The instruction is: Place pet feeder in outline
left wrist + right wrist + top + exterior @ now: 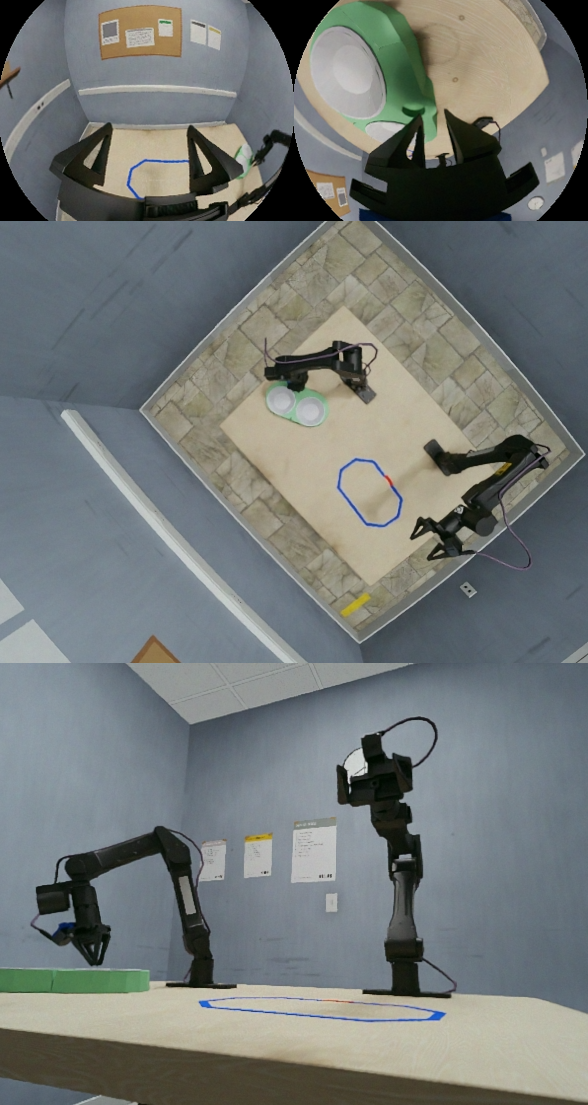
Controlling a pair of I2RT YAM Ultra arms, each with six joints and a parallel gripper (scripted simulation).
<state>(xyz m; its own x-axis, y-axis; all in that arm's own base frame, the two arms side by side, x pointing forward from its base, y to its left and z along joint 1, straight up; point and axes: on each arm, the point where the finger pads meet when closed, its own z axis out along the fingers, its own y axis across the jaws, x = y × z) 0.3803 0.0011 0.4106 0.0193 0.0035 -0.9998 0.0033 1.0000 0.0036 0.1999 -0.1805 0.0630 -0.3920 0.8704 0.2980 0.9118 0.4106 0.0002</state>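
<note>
Now: the feeder 8 cm ahead of my right hand, 4 cm below it and 3 cm to the left of it.
</note>
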